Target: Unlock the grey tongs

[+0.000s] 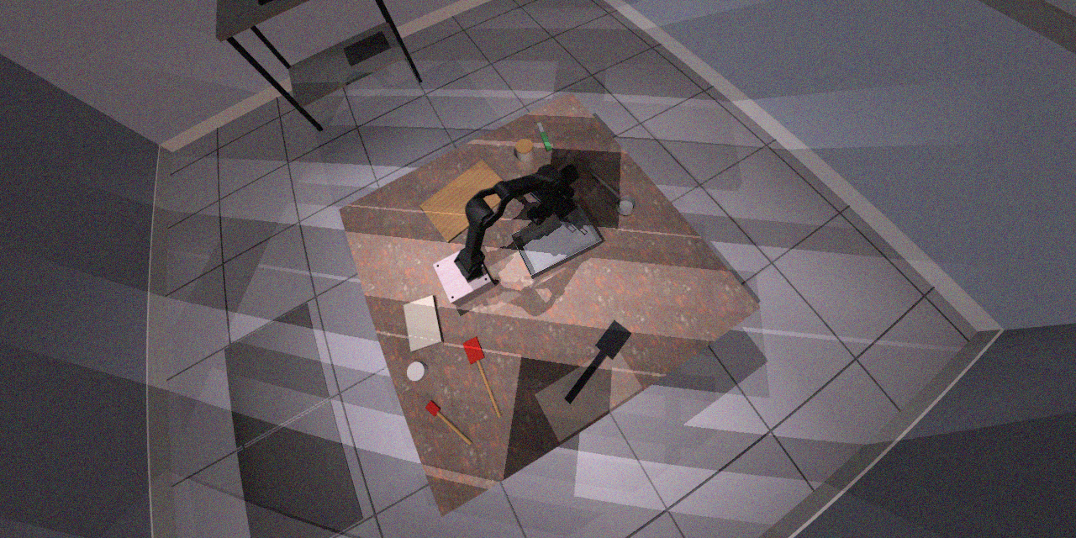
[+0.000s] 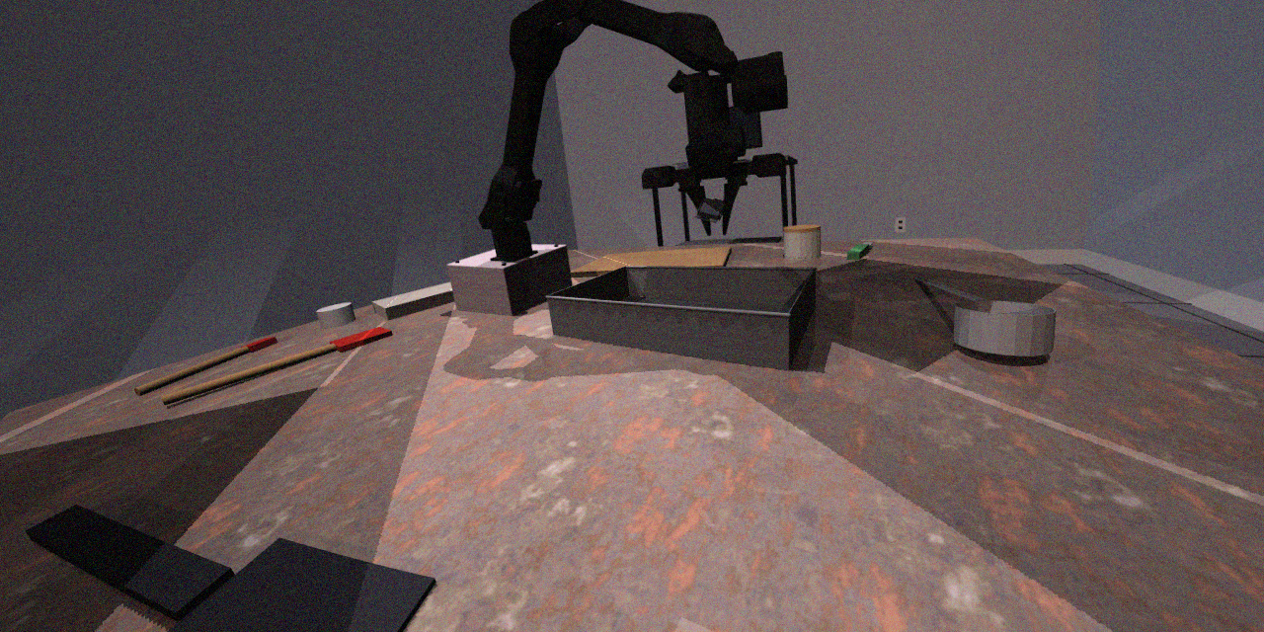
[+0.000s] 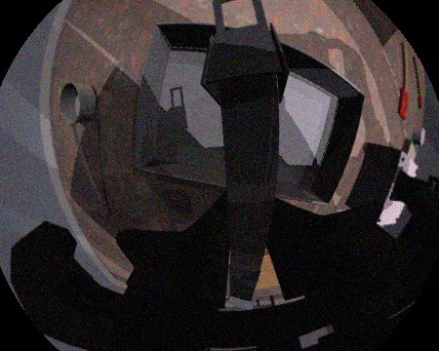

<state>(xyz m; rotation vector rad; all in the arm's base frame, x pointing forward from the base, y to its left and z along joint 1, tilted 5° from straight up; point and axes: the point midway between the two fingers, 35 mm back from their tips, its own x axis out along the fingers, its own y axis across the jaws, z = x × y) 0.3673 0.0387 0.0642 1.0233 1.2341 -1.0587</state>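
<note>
My gripper tip is 260 mm past the wooden board, 320 mm to the right of it and 100 mm above it. The rest, counted from my gripper tip: green object (220 mm ahead, 430 mm to the left, 100 mm below); roasting tin (30 mm behind, 70 mm to the right, 80 mm below); brown jar (90 mm ahead, 380 mm to the left, 70 mm below).
</note>
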